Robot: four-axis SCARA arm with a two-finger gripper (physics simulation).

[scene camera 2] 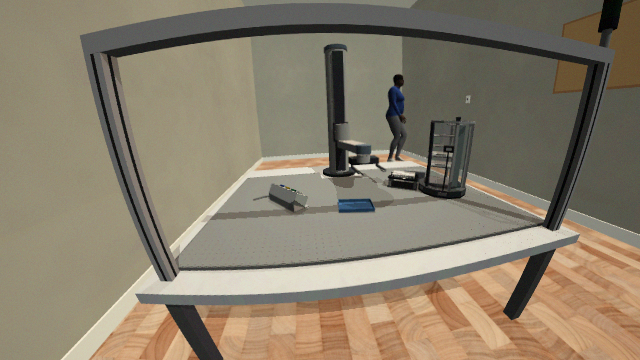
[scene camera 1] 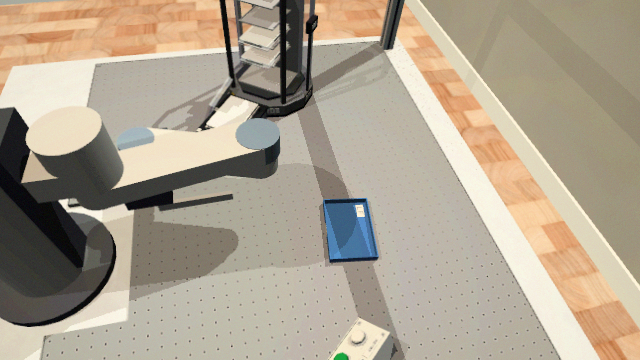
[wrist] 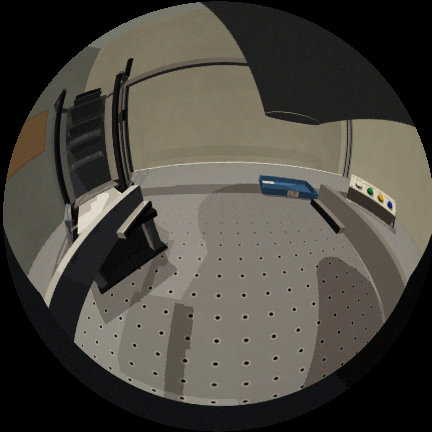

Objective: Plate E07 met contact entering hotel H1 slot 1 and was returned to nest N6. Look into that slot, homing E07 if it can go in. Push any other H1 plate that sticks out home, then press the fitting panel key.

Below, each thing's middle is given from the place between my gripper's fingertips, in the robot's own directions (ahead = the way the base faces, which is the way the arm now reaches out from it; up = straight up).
Scene:
My hand is 30 mm short of the white plate (scene camera 1: 234,110), 190 mm to the right of it and 20 mm above it. Also, from my hand: rack tower (scene camera 1: 286,88) (150 mm ahead, 360 mm to the left, 110 mm above); blue tray (scene camera 1: 349,236) (240 mm ahead, 160 mm to the right, 90 mm below).

